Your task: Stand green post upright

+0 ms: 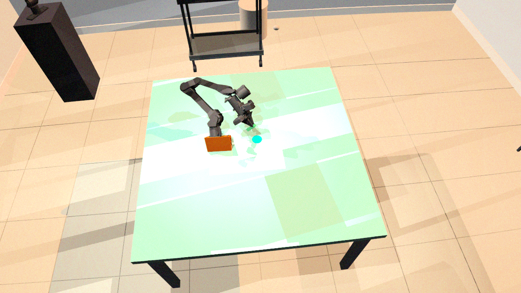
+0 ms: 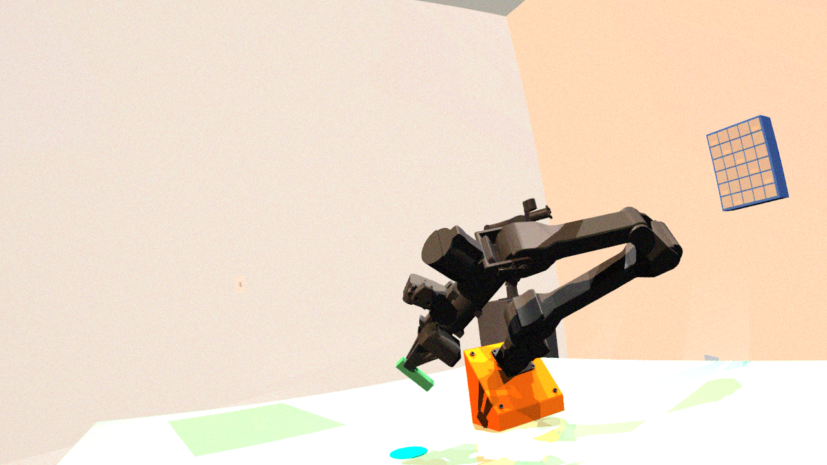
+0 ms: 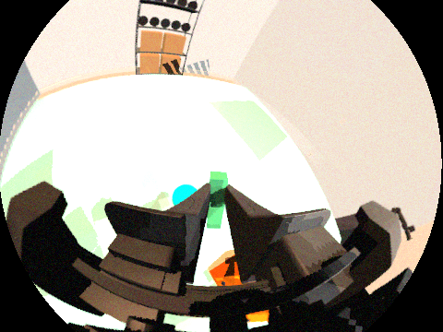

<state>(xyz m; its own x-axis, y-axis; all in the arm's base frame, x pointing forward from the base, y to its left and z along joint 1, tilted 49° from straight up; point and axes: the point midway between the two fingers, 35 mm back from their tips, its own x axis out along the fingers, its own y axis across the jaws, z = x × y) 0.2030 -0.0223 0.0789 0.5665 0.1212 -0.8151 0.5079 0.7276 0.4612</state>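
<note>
Now: the cyan circle 2 cm ahead of my gripper tip, 1 cm to the left of it and 14 cm below it. The rest, counted from my gripper tip: green post (1 cm behind, 2 cm below).
</note>
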